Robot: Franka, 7 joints.
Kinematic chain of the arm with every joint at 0, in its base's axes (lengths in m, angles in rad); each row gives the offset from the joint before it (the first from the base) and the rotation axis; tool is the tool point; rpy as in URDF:
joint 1: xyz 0 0 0.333 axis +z
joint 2: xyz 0 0 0 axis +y
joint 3: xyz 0 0 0.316 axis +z
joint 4: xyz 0.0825 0 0 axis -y
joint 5: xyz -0.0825 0 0.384 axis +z
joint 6: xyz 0 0 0 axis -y
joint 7: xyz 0.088 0 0 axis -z
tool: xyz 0 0 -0.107 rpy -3.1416 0 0
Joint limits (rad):
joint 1: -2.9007..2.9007
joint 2: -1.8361..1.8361
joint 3: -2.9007..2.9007
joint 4: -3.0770..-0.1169
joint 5: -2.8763..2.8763
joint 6: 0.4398..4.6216
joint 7: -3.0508..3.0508
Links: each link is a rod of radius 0.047 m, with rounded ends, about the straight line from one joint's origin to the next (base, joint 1, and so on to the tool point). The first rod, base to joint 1, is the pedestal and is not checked.
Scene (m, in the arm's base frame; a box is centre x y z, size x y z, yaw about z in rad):
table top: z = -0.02
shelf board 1: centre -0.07 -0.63 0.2 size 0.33 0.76 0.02 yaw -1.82
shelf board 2: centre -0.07 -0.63 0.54 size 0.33 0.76 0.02 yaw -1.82
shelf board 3: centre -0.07 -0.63 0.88 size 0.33 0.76 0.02 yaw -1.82
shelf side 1: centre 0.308 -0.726 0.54 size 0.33 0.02 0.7 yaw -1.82
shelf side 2: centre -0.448 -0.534 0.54 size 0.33 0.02 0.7 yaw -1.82
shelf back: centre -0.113 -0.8 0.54 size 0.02 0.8 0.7 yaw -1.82
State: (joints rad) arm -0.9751 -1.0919 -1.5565 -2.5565 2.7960 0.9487 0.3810
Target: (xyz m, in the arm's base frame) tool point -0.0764 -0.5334 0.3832
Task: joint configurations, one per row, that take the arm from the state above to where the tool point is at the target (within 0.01 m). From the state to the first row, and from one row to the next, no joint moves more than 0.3 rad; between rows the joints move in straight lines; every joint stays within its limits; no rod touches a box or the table.
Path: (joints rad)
1: -0.7435 -1.1292 -1.5901 -2.7300 2.6549 0.8997 0.3810
2: -0.5120 -1.1665 -1.6236 -2.9035 2.5138 0.8507 0.3810
3: -0.2804 -1.2037 -1.6572 -3.0770 2.3726 0.8017 0.3810
4: -0.1659 -1.1753 -1.6529 -2.8579 2.5335 0.9666 0.3810
5: -0.0513 -1.1470 -1.6486 -2.6389 2.6943 1.1316 0.3810
6: 0.0632 -1.1186 -1.6442 -2.4198 2.8552 1.2966 0.3810

